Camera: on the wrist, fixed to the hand. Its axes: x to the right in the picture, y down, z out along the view.
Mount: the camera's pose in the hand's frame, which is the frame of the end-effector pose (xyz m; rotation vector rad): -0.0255 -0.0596 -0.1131 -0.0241 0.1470 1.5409
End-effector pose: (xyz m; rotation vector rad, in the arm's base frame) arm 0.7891 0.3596 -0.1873 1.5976 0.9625 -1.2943
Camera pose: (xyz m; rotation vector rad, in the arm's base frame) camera 0.7674 0.4848 -0.1582 1.7164 -0.3085 -0.0671
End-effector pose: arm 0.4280 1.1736 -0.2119 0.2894 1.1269 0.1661
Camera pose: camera 0.3139 1.1262 -0.2534 1.0928 0.8187 1.5672
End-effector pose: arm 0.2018 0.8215 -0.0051 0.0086 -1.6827 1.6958
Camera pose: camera 0.3035 0.8997 0.0179 1.4375 1.3008 -2.0675
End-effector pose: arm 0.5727 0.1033 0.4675 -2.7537 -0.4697 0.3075
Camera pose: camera 0.5621 0.1154 0.5969 -2.4915 1.7257 0.3851
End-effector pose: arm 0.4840 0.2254 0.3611 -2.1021 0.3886 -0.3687
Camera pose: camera 0.4229 0.1813 0.4675 -1.2478 1.8609 0.4075
